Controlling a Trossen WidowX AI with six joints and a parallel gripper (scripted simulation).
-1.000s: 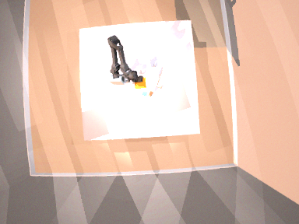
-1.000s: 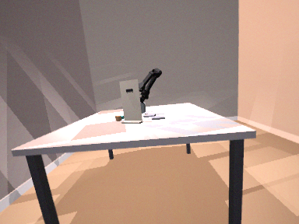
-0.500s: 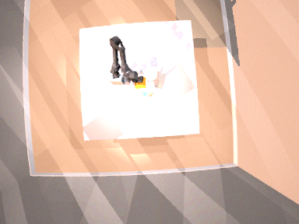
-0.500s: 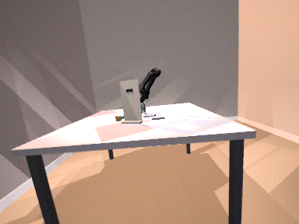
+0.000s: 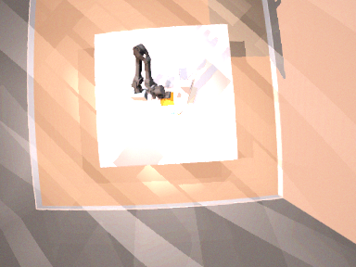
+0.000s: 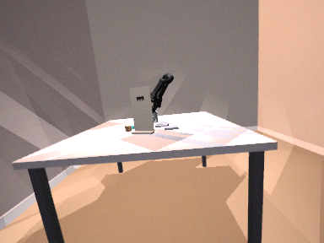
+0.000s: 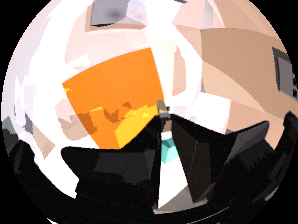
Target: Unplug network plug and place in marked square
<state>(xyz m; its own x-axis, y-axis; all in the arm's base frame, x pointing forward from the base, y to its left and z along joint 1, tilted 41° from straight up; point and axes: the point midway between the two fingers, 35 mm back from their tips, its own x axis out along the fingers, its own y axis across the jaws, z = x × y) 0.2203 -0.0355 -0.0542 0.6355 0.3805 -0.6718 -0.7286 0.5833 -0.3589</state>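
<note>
Now: the orange marked square 60 mm below my gripper tip, 10 mm to the left of it and 10 mm behind it. Round my gripper tip: cyan block: 120 mm to the right, 50 mm below, 20 mm ahead; then brown piece: 130 mm to the right, 90 mm ahead, 40 mm below; then network plug: right at my gripper tip.
</note>
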